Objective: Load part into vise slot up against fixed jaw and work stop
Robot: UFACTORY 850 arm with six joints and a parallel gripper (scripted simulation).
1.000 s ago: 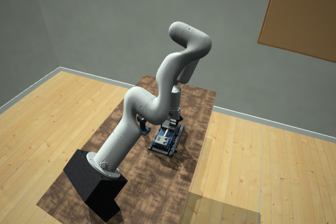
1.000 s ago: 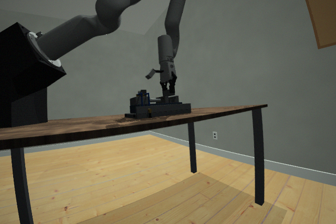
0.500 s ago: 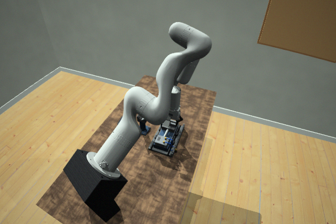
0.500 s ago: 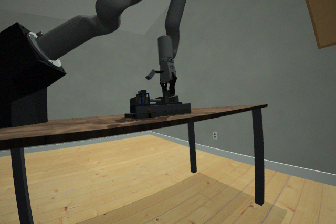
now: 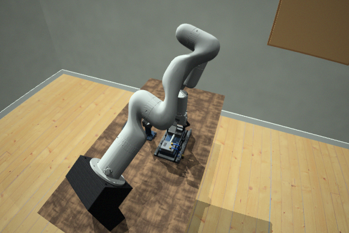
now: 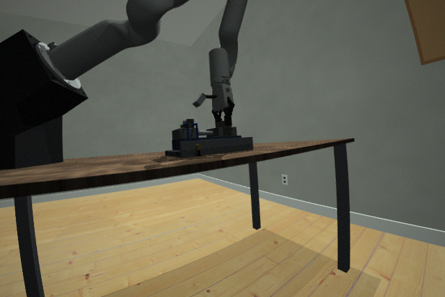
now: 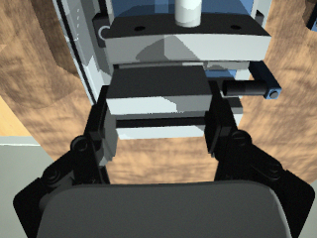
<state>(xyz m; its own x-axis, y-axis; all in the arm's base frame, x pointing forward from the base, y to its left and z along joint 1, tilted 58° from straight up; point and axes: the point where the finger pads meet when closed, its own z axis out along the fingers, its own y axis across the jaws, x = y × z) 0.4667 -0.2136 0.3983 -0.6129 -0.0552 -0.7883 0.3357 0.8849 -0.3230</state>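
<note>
The moving jaw lies 40 mm below my hand, 30 mm to the left of it and 20 mm behind it. Also, from my hand: cylinder rod: 70 mm behind, 60 mm to the left, 40 mm below; then work stop: 60 mm to the left, 30 mm below, 30 mm ahead; then part: 10 mm below.
</note>
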